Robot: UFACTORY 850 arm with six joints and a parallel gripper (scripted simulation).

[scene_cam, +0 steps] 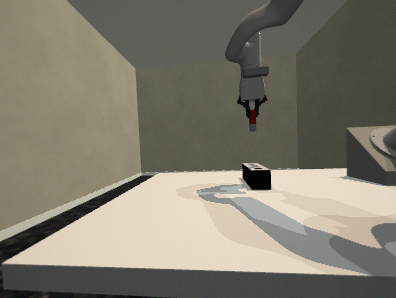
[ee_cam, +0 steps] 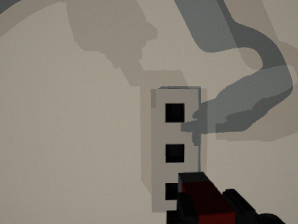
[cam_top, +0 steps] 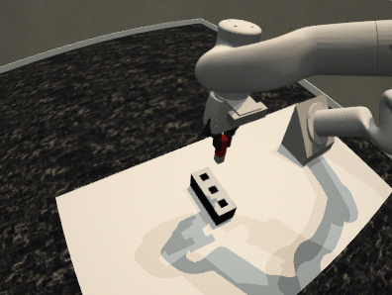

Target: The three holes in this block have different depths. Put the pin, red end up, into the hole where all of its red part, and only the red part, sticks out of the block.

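Now: the black block 27 cm below my hand. From my hand the other things lie so: pin: 1 cm below.
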